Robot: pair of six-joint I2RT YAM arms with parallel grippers.
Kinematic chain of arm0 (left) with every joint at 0, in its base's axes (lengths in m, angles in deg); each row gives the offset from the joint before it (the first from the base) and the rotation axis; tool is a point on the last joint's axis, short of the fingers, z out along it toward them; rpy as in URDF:
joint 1: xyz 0 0 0.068 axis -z
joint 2: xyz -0.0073 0.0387 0.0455 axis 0.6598 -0.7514 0
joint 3: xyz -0.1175 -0.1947 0.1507 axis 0.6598 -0.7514 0
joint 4: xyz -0.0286 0.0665 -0.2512 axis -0.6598 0.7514 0
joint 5: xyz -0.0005 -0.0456 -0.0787 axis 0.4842 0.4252 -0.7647
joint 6: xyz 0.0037 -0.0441 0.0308 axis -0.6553 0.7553 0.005
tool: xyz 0 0 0 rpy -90.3 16.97 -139.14
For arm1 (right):
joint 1: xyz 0 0 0.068 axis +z
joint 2: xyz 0.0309 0.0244 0.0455 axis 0.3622 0.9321 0
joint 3: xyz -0.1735 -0.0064 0.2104 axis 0.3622 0.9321 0
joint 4: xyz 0.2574 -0.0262 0.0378 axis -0.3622 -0.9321 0
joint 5: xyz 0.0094 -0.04 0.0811 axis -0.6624 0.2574 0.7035
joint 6: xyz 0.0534 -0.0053 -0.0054 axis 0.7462 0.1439 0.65
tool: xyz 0 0 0 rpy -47.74 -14.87 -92.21
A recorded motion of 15 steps. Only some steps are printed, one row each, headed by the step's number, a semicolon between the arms.
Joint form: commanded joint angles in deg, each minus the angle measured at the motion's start. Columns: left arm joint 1, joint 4, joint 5, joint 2, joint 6, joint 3; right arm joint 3, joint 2, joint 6, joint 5, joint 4, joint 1.
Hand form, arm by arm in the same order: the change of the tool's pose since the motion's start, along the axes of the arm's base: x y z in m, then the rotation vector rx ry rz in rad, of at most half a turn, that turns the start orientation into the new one. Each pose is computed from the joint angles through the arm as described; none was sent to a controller.
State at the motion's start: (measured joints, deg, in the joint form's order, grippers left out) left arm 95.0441 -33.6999 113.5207 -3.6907 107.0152 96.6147; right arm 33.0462 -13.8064 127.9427 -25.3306 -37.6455 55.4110
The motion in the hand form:
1: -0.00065 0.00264 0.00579 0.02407 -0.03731 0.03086; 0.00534 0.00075 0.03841 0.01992 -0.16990 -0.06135
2: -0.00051 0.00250 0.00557 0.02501 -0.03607 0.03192; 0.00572 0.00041 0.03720 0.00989 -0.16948 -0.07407
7: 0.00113 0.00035 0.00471 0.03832 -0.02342 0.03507; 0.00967 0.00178 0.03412 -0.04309 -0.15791 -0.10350
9: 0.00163 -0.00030 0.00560 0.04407 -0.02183 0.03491; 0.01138 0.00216 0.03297 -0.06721 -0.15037 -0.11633
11: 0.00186 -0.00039 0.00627 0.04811 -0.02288 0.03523; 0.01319 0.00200 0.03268 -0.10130 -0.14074 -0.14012
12: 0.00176 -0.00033 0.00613 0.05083 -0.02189 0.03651; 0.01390 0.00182 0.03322 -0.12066 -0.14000 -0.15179
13: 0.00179 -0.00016 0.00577 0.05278 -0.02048 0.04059; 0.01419 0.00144 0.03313 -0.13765 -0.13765 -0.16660
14: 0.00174 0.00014 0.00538 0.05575 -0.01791 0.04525; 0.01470 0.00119 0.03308 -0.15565 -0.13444 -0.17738
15: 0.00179 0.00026 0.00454 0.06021 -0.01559 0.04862; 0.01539 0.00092 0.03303 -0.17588 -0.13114 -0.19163
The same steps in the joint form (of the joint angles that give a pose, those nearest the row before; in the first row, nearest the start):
1: 0.11 0.16 2.39 0.54 -2.28 0.74; -4.91 -0.08 -4.05 -4.10 3.96 0.05
2: 0.11 0.20 2.44 0.47 -2.24 0.75; -4.77 0.03 -4.41 -4.89 3.91 0.05
7: 0.12 0.78 2.62 -0.52 -2.02 1.18; -5.27 1.74 -6.20 -7.02 3.11 0.12
9: 0.12 1.09 2.64 -0.85 -2.14 1.56; -5.59 2.44 -6.93 -7.91 2.47 0.09
11: 0.08 1.24 2.66 -0.96 -2.35 1.76; -6.23 3.04 -7.92 -9.50 1.09 0.03
12: 0.12 1.42 2.79 -0.96 -2.37 1.79; -6.62 3.24 -8.66 -10.34 0.39 0.02
13: 0.12 1.56 3.02 -0.96 -2.30 1.77; -6.83 3.31 -9.18 -11.39 -0.27 0.07
14: 0.12 1.85 3.28 -0.94 -2.21 1.77; -7.11 3.47 -9.76 -12.18 -0.97 0.07
15: 0.12 2.05 3.48 -0.96 -2.20 1.70; -7.41 3.70 -10.40 -13.20 -1.68 0.07

